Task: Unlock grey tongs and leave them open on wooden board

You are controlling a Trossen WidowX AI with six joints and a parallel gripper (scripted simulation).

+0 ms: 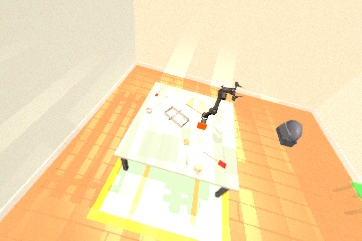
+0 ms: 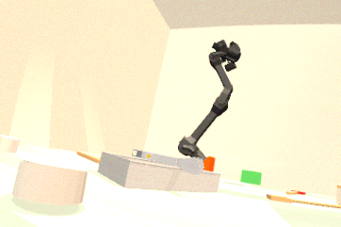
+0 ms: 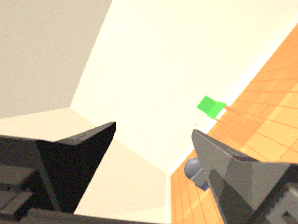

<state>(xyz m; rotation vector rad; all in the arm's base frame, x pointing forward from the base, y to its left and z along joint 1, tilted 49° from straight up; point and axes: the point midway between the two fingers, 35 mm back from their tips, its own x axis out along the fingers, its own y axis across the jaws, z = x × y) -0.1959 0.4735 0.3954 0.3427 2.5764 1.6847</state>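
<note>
The roasting tin lies 580 mm ahead of my gripper tip, 50 mm to the right of it and 670 mm below it.
</note>
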